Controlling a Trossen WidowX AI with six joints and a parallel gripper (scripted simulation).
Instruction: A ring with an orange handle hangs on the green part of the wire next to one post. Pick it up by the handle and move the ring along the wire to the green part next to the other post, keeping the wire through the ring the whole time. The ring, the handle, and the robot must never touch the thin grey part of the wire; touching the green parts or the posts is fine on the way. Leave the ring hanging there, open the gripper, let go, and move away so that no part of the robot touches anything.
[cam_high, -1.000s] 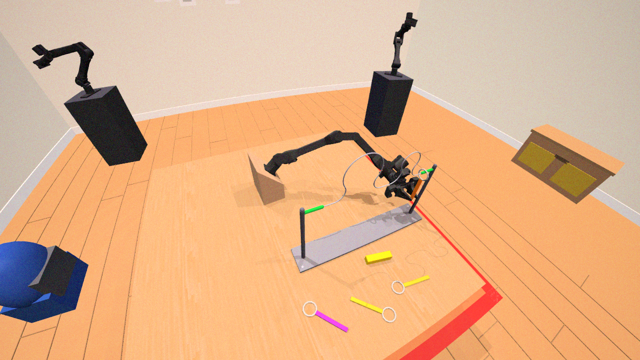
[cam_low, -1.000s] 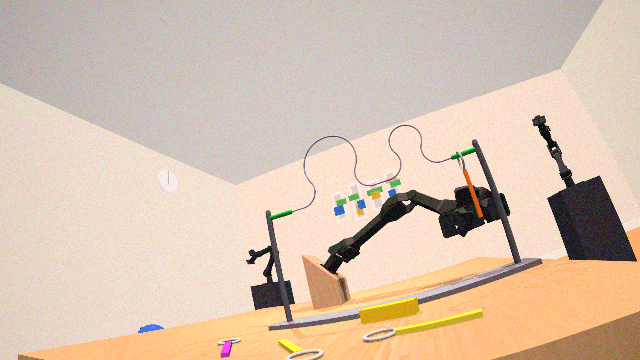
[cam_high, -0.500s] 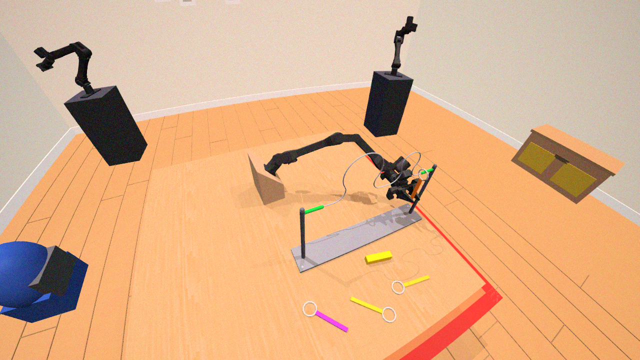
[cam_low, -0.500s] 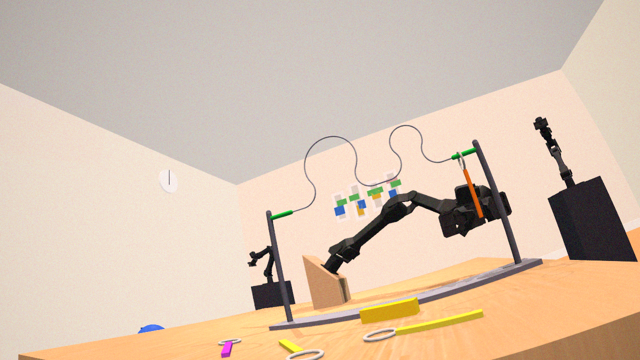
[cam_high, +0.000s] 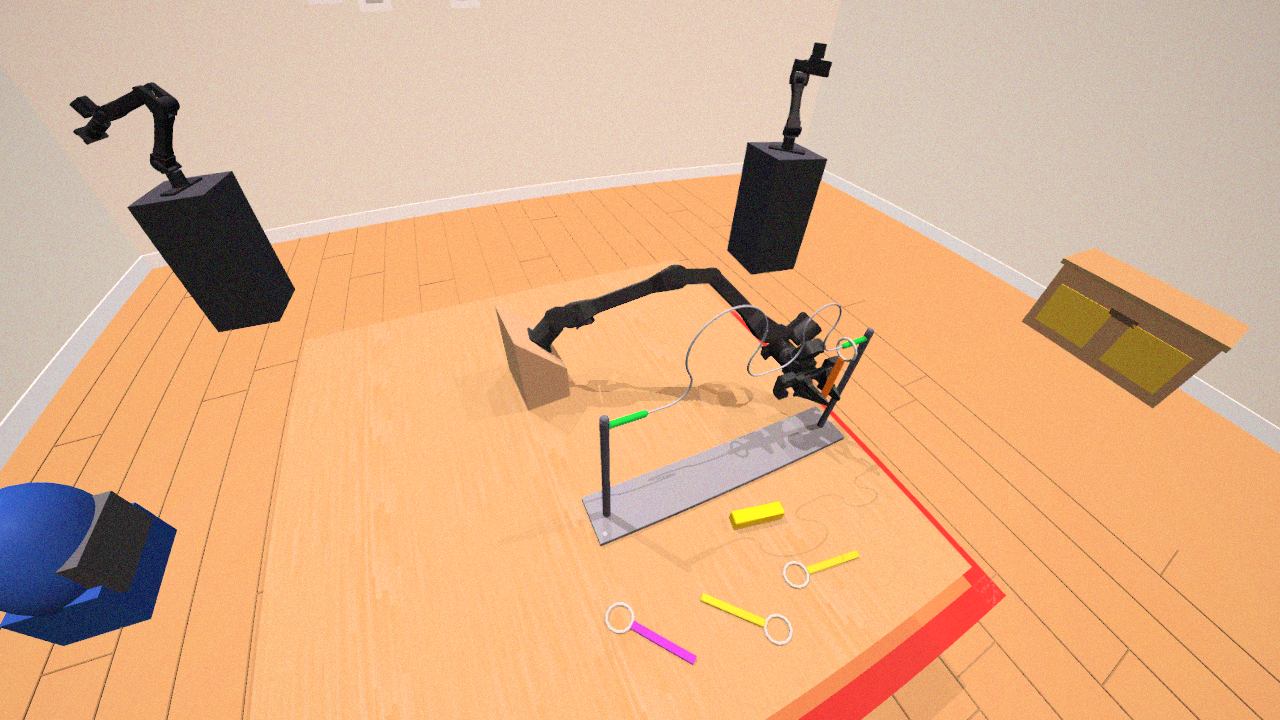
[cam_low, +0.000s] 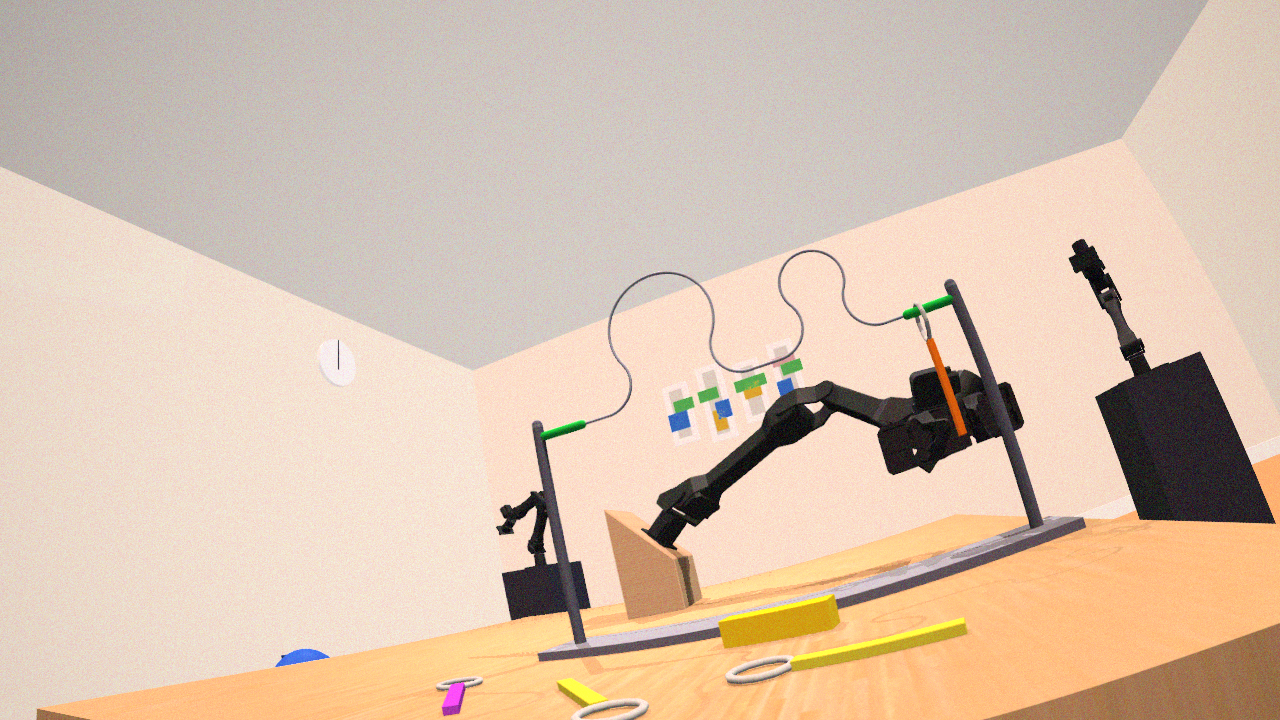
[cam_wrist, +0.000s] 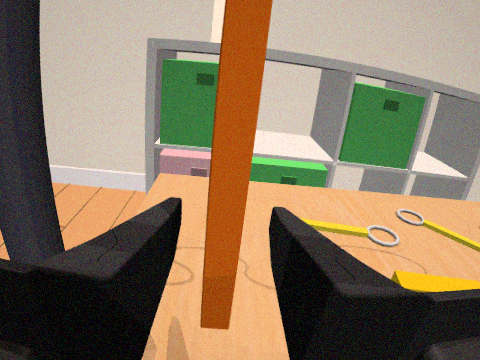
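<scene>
Now: the orange-handled ring 3 cm behind my gripper tip and 9 cm above it. Also, from my gripper tip: yellow block (12 cm ahead, 23 cm to the right, 14 cm below); magenta-handled ring (25 cm ahead, 53 cm to the right, 15 cm below); yellow-handled ring (26 cm ahead, 17 cm to the right, 15 cm below).
</scene>
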